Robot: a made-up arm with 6 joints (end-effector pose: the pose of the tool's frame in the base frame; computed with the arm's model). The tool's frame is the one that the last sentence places. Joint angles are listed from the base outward.
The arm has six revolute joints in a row. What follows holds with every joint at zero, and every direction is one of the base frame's. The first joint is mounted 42 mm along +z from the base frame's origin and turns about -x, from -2.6 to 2.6 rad. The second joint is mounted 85 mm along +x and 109 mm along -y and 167 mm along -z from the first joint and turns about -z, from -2.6 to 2.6 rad. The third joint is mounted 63 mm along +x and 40 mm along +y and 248 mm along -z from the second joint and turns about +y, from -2.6 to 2.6 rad. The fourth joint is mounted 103 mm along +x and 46 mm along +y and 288 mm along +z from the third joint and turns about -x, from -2.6 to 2.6 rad. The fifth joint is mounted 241 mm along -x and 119 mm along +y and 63 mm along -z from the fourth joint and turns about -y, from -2.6 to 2.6 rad. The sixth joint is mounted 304 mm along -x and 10 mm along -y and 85 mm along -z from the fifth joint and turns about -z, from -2.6 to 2.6 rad. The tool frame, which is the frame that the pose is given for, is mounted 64 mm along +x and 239 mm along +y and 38 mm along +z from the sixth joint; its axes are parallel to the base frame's.
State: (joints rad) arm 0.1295 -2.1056 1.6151 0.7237 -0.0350 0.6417
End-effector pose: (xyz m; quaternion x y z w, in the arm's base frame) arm -0.1530 -0.1441 -0.1082 -0.7407 -0.0700 0.6170 0.2566
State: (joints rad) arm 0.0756 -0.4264 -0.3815 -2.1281 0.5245 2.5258
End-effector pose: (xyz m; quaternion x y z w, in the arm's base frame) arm -0.3516 0.0378 -0.2146 0.2876 0.8320 -0.4413 0.1741
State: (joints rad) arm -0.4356 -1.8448 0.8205 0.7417 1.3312 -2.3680
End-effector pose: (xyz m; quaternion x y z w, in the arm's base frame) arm 0.4366 -0.0294 -0.3501 0.3805 0.3110 -0.5588 0.6681
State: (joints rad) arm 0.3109 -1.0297 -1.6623 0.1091 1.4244 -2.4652
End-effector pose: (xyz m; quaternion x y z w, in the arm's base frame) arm 0.2761 0.0055 -0.5420 0.6891 0.7033 -0.1387 0.1064
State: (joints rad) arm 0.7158 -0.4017 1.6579 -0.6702 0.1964 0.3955
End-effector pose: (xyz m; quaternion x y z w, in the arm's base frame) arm 0.3424 0.2263 -0.3792 -0.3054 0.5244 -0.4747 0.6375
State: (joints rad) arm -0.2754 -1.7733 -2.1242 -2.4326 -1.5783 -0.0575
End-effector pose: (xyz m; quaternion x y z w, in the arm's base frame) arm 0.4154 0.0146 -0.7500 0.1682 0.3669 -0.7712 0.4923
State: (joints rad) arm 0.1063 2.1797 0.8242 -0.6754 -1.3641 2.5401
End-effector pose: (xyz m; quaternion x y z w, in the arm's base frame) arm -0.0804 -0.1713 0.0328 -0.1767 -0.8612 0.4140 0.2359
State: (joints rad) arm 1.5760 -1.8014 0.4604 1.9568 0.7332 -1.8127
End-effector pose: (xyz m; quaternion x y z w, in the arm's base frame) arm 0.5191 0.1367 0.2952 0.0711 -0.2531 -0.3534 0.8978
